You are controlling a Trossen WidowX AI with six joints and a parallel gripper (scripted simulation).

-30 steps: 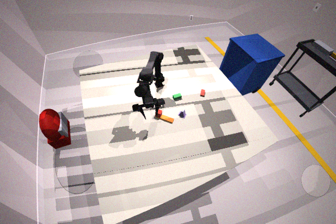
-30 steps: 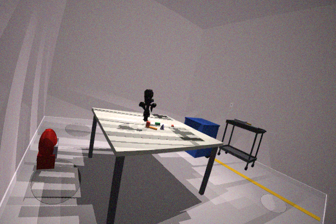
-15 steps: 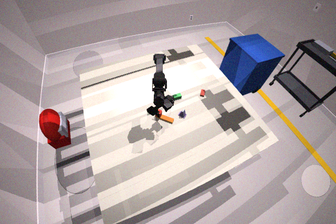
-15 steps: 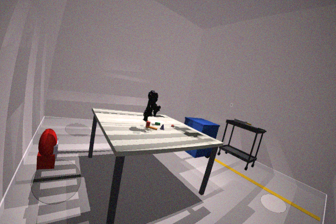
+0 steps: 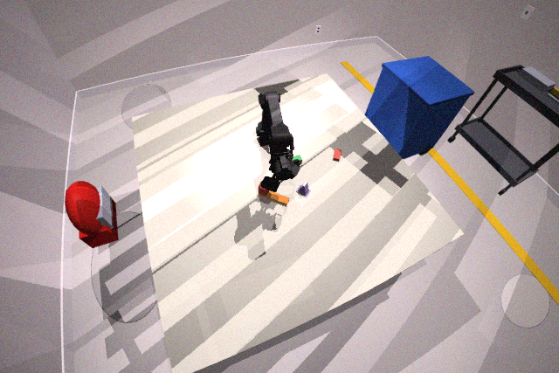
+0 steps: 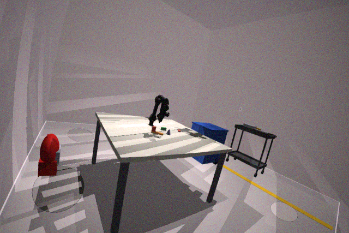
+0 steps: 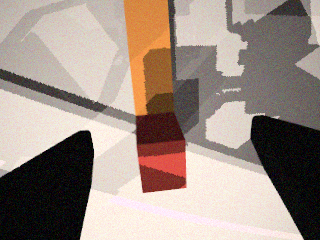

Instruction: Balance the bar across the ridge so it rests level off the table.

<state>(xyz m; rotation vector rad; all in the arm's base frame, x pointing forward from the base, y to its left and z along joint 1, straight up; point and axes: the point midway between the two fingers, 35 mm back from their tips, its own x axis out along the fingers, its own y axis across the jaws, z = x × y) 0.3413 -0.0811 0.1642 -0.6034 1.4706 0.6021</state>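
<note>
My gripper tip is now 100 mm above the orange bar, 20 mm to the left of it and 20 mm past it. From my gripper tip the other things lie so: red block 390 mm to the left, 120 mm below, 120 mm behind; green block 170 mm to the left, 150 mm behind, 110 mm below.
</note>
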